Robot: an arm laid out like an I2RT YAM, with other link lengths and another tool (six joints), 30 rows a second.
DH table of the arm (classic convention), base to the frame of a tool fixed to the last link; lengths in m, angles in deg. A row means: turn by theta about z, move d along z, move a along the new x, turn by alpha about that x. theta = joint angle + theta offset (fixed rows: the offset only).
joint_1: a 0.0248, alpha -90, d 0.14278, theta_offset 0
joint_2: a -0.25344, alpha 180, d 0, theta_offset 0
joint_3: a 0.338, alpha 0, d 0, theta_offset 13.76
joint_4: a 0.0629, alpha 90, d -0.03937, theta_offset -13.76
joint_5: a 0, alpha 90, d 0.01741, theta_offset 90
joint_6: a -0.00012, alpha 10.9, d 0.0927, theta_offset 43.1
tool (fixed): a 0, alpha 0, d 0.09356, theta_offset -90
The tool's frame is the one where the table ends.
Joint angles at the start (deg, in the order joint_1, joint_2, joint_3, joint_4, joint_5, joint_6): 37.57, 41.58, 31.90, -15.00, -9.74, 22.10
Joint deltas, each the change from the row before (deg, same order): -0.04, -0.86, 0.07, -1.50, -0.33, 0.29; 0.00, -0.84, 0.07, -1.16, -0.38, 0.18; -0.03, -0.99, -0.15, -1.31, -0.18, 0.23; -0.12, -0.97, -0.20, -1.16, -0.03, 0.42
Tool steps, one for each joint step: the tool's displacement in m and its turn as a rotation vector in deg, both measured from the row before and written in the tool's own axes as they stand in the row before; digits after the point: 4 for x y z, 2 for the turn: -0.0011, 0.0007, -0.0040, -0.45, -0.50, 0.32; -0.0010, -0.0007, -0.0039, -0.11, -0.45, 0.21; -0.0011, 0.0015, -0.0039, -0.41, -0.33, 0.26; -0.0001, 0.0020, -0.0035, -0.47, -0.08, 0.46
